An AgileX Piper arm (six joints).
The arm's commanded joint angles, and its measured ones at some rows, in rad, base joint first. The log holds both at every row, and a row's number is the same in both.
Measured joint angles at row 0:
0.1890, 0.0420, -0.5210, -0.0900, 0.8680, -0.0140
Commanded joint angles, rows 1 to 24:
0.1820, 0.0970, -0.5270, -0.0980, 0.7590, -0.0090
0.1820, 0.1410, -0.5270, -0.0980, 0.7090, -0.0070
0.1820, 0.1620, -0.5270, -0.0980, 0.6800, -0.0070
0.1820, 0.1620, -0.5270, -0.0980, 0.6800, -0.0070
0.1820, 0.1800, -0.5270, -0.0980, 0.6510, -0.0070
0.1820, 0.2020, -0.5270, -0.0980, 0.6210, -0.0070
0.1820, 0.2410, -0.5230, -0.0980, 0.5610, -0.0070
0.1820, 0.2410, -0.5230, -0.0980, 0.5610, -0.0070
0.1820, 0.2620, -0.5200, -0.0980, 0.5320, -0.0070
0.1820, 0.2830, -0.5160, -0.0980, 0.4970, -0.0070
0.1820, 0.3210, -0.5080, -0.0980, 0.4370, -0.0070
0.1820, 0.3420, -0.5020, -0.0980, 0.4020, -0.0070
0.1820, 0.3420, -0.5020, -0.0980, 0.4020, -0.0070
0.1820, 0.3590, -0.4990, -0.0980, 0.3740, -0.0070
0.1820, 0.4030, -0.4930, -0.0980, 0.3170, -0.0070
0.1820, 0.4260, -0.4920, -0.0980, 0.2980, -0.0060
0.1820, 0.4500, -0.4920, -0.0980, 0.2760, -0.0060
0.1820, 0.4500, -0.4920, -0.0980, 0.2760, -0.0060
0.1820, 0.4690, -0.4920, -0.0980, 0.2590, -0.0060
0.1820, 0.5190, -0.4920, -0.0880, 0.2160, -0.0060
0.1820, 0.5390, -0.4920, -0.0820, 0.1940, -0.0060
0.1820, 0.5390, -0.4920, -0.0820, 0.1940, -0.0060
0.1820, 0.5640, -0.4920, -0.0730, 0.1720, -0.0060
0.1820, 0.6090, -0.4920, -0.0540, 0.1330, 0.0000
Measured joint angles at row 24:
0.1890, 0.5600, -0.4940, -0.0740, 0.2030, -0.0120
